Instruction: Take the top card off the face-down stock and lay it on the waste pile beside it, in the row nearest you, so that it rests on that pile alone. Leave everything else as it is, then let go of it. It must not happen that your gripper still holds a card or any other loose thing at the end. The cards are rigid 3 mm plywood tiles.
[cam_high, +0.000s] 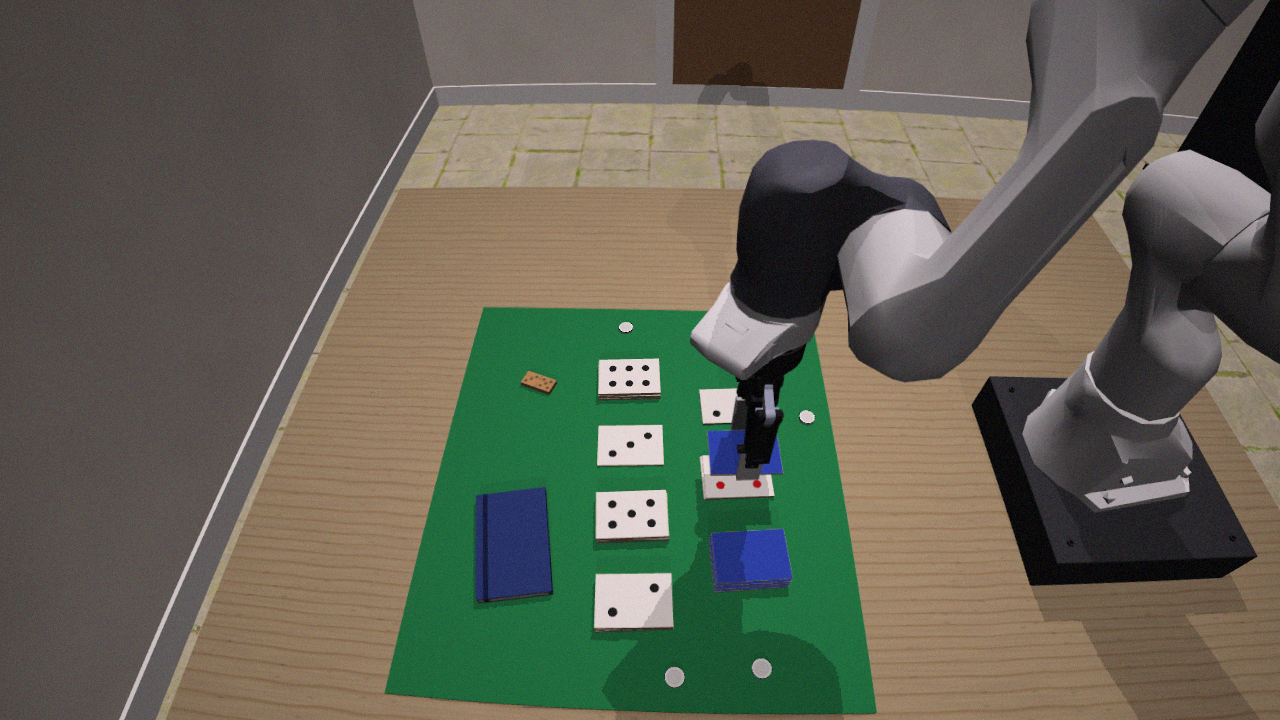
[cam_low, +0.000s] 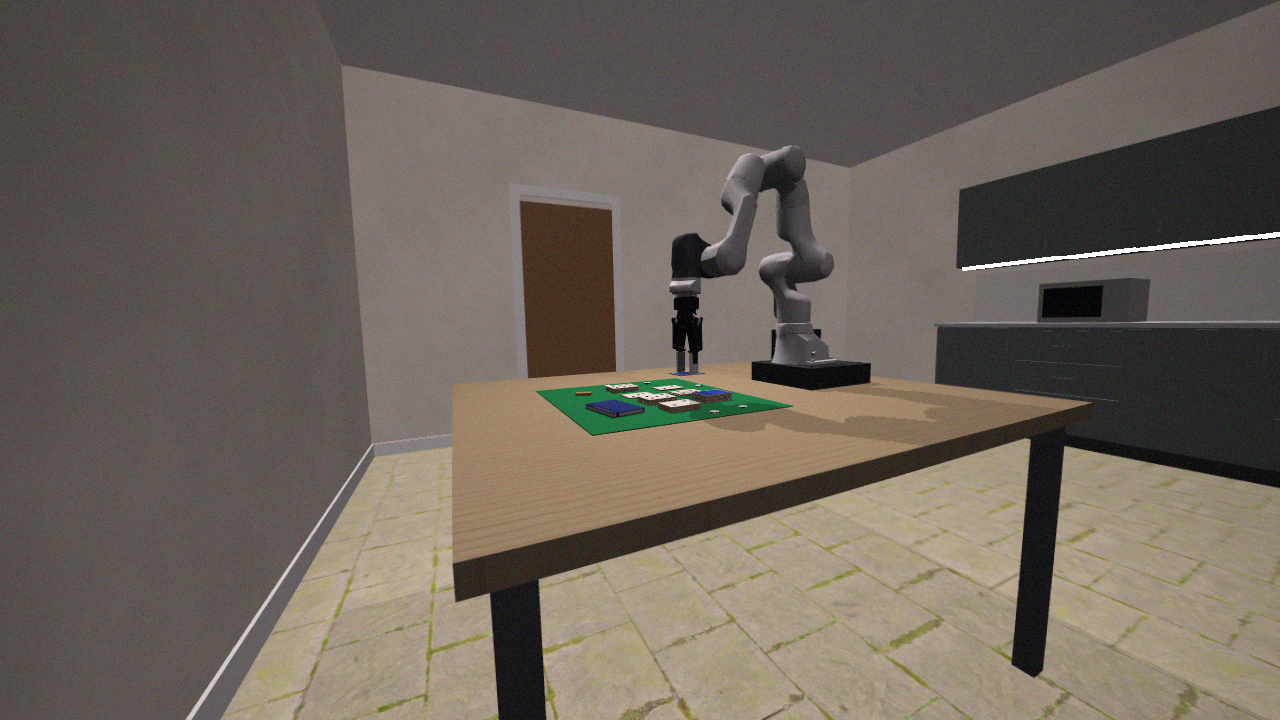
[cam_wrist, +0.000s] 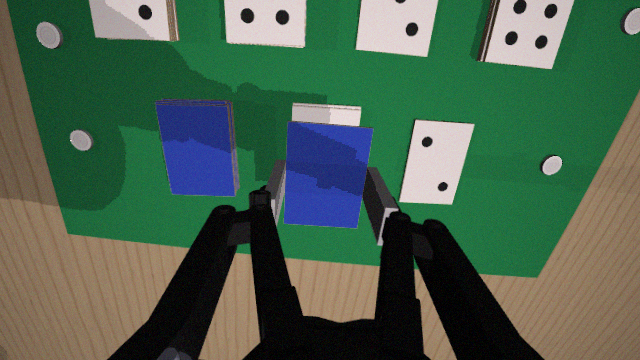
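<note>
Right now my hand is 13 cm short of the green mat and 10 cm above it. The rest, counted from my hand: dark blue book (28 cm ahead, 12 cm to the left, 9 cm below).
</note>
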